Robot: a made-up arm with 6 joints. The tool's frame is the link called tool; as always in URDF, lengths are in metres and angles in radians.
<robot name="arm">
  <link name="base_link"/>
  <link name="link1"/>
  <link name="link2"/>
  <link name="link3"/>
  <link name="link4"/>
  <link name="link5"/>
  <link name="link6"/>
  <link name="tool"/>
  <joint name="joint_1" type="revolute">
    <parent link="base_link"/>
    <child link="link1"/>
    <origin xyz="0 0 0.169" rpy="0 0 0"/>
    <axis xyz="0 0 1"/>
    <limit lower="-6.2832" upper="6.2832" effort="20" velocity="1.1"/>
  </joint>
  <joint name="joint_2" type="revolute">
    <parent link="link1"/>
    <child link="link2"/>
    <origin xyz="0 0.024 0" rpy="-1.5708 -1.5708 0"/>
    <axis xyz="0 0 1"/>
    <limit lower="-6.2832" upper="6.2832" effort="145" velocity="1.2"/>
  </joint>
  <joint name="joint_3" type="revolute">
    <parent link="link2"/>
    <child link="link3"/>
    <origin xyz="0.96 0 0" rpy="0 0 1.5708"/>
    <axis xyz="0 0 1"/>
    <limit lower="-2.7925" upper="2.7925" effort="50" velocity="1.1"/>
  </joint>
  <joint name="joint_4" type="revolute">
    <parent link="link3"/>
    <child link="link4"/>
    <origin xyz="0 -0.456 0" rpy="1.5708 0 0"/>
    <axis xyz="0 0 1"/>
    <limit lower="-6.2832" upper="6.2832" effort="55" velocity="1.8"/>
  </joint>
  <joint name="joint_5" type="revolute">
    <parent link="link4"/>
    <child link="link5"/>
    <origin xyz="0 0 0" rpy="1.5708 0 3.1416"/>
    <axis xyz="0 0 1"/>
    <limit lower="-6.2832" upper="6.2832" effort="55" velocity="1.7"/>
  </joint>
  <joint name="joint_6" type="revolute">
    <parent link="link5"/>
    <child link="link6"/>
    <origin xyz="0 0.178 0" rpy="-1.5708 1.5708 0"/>
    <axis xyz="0 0 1"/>
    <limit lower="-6.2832" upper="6.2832" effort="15" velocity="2.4"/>
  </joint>
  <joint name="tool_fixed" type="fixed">
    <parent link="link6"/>
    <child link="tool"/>
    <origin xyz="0 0 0" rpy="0 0 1.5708"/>
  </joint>
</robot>
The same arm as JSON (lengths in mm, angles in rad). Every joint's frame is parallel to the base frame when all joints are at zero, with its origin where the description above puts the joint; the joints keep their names.
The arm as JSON. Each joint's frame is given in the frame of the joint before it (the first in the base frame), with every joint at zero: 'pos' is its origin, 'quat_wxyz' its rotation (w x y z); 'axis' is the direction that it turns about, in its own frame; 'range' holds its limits. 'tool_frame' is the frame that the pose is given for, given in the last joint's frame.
{"length_unit": "mm", "angle_unit": "rad", "joints": [{"joint": "joint_1", "pos": [0.0, 0.0, 169.0], "quat_wxyz": [1.0, 0.0, 0.0, 0.0], "axis": "+z", "range": [-6.2832, 6.2832]}, {"joint": "joint_2", "pos": [0.0, 24.0, 0.0], "quat_wxyz": [1.0, 0.0, 0.0, 0.0], "axis": "+y", "range": [-6.2832, 6.2832]}, {"joint": "joint_3", "pos": [0.0, 0.0, 960.0], "quat_wxyz": [1.0, 0.0, 0.0, 0.0], "axis": "+y", "range": [-2.7925, 2.7925]}, {"joint": "joint_4", "pos": [0.0, 0.0, 456.0], "quat_wxyz": [1.0, 0.0, 0.0, 0.0], "axis": "+z", "range": [-6.2832, 6.2832]}, {"joint": "joint_5", "pos": [0.0, 0.0, 0.0], "quat_wxyz": [1.0, 0.0, 0.0, 0.0], "axis": "+y", "range": [-6.2832, 6.2832]}, {"joint": "joint_6", "pos": [0.0, 0.0, 178.0], "quat_wxyz": [1.0, 0.0, 0.0, 0.0], "axis": "+z", "range": [-6.2832, 6.2832]}], "tool_frame": {"pos": [0.0, 0.0, 0.0], "quat_wxyz": [1.0, 0.0, 0.000002, 0.000006]}}
